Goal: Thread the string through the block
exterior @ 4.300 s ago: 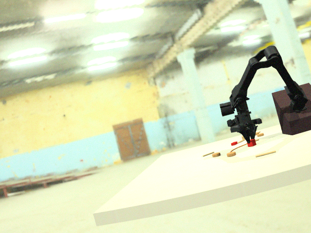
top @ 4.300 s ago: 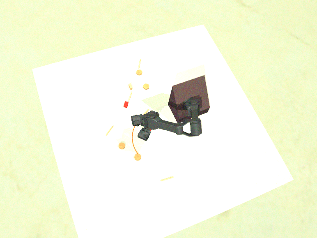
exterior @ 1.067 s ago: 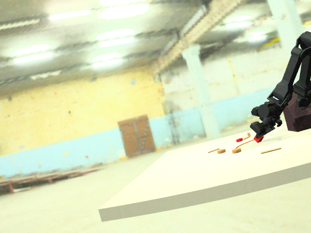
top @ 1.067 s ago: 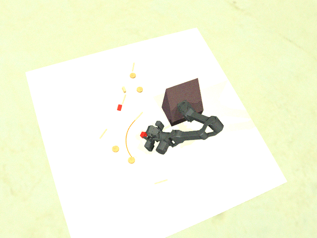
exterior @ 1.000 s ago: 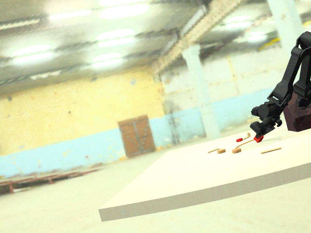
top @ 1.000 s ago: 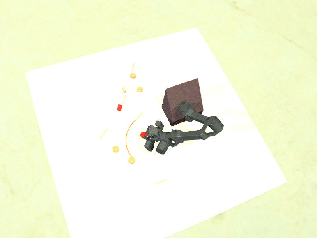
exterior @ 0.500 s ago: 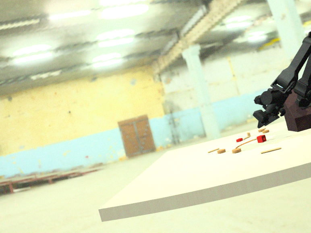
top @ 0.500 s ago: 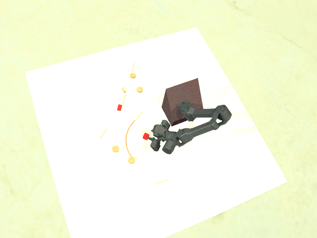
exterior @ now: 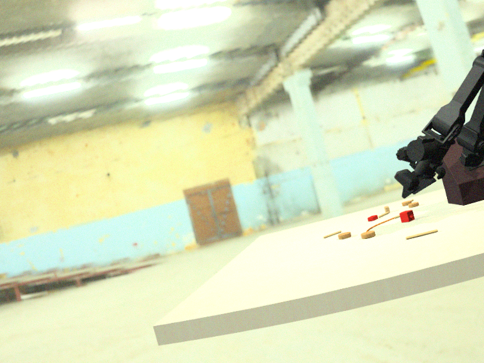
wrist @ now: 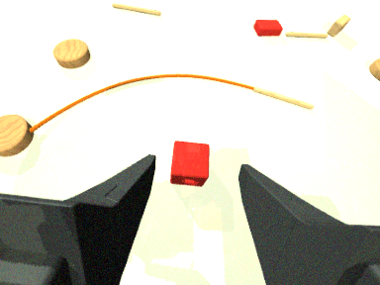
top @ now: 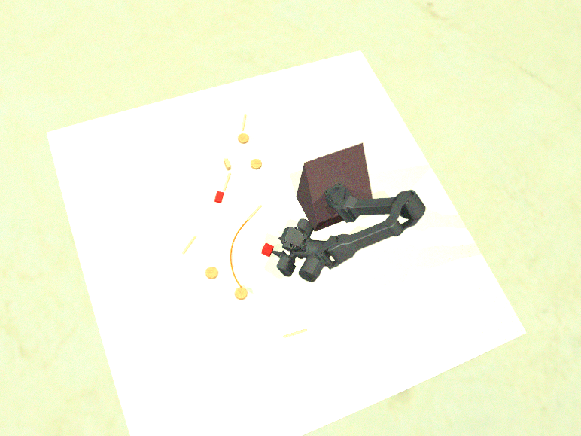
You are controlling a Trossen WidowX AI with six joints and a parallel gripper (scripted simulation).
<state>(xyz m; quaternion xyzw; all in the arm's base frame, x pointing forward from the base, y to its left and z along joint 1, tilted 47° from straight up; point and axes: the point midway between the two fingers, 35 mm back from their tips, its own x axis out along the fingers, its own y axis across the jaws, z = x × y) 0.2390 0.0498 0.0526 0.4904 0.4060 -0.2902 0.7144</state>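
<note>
My gripper tip is now 6 cm above the red block, 2 cm to the left of it and 1 cm short of it. Also, from my gripper tip: thin wooden stick: 16 cm to the right, 7 cm below; small pale block: 38 cm to the right, 7 cm below, 2 cm behind; round wooden button: 16 cm ahead, 7 cm to the left, 7 cm below.
</note>
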